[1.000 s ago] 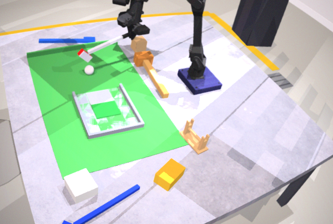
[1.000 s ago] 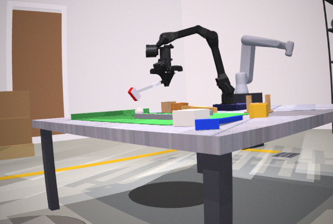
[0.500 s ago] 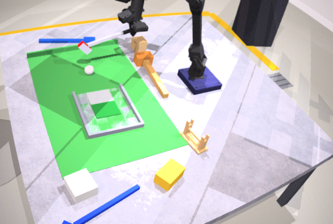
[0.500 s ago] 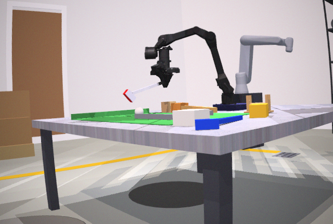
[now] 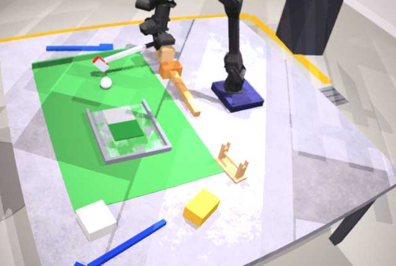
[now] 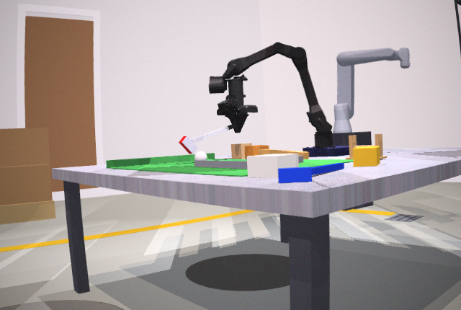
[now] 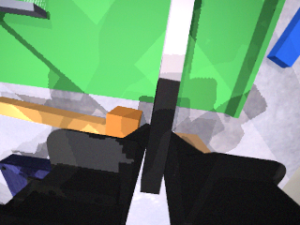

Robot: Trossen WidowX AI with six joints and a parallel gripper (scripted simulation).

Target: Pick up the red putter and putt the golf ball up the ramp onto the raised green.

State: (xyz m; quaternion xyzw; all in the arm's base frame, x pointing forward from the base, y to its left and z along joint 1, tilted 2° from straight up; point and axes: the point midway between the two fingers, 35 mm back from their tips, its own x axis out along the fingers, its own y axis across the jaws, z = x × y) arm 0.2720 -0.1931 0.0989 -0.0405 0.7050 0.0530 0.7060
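Now: gripper tip 70 mm past the tan block, 90 mm to the left of it and 70 mm above it. Round my gripper tip: red putter 120 mm ahead, 20 mm to the left; white golf ball 210 mm ahead, 100 mm to the left, 80 mm below; wooden putter stand 120 mm behind, 560 mm to the left, 70 mm below.
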